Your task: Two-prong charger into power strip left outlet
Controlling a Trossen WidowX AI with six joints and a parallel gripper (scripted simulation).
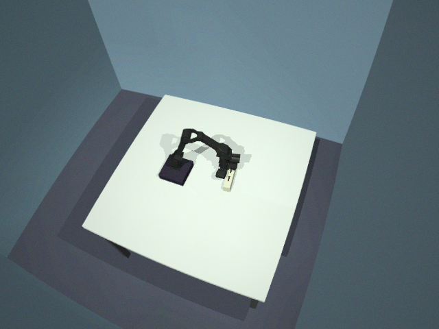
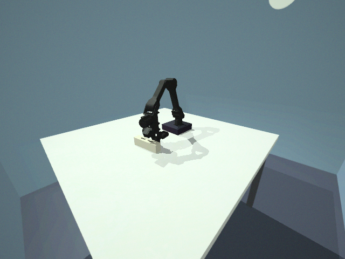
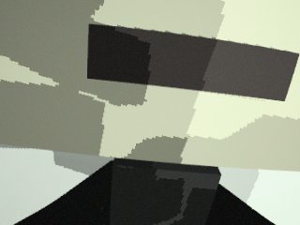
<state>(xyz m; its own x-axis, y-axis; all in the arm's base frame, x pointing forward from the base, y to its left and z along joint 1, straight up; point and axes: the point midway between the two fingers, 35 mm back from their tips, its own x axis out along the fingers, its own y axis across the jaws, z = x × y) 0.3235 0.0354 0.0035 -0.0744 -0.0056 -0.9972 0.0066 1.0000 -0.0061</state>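
Now: the two-prong charger 20 mm ahead of my gripper tip and 10 mm above it.
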